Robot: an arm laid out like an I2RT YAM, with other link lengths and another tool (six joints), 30 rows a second.
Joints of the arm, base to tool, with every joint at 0 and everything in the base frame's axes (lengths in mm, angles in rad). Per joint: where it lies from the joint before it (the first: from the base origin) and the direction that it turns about. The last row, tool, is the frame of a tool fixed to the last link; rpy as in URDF.
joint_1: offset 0 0 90.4 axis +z
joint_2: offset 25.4 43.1 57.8 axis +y
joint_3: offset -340.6 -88.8 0 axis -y
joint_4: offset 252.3 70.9 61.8 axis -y
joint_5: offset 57 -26.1 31.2 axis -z
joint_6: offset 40.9 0 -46.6 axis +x
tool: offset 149 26 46 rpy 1.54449 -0.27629 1.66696
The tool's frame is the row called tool.
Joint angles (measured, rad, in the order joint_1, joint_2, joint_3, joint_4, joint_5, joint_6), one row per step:
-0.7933, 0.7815, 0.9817, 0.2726, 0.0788, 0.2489
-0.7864, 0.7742, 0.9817, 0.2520, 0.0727, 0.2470
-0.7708, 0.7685, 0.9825, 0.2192, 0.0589, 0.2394
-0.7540, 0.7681, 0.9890, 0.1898, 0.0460, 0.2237
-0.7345, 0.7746, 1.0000, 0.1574, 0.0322, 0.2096
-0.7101, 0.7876, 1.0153, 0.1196, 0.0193, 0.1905
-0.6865, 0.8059, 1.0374, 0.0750, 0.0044, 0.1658
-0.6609, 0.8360, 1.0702, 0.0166, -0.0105, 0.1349
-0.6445, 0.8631, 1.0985, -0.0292, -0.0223, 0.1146
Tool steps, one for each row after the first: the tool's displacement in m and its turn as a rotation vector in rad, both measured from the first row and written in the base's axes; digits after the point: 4 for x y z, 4 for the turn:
0.0015, 0.0024, -0.0028, 0.0064, 0.0126, 0.0115
0.0072, 0.0059, -0.0082, 0.0161, 0.0407, 0.0362
0.0136, 0.0095, -0.0117, 0.0182, 0.0712, 0.0582
0.0222, 0.0122, -0.0153, 0.0240, 0.1047, 0.0849
0.0334, 0.0145, -0.0197, 0.0312, 0.1466, 0.1144
0.0459, 0.0167, -0.0240, 0.0367, 0.1963, 0.1437
0.0622, 0.0176, -0.0298, 0.0465, 0.2608, 0.1748
0.0749, 0.0174, -0.0342, 0.0568, 0.3093, 0.1982

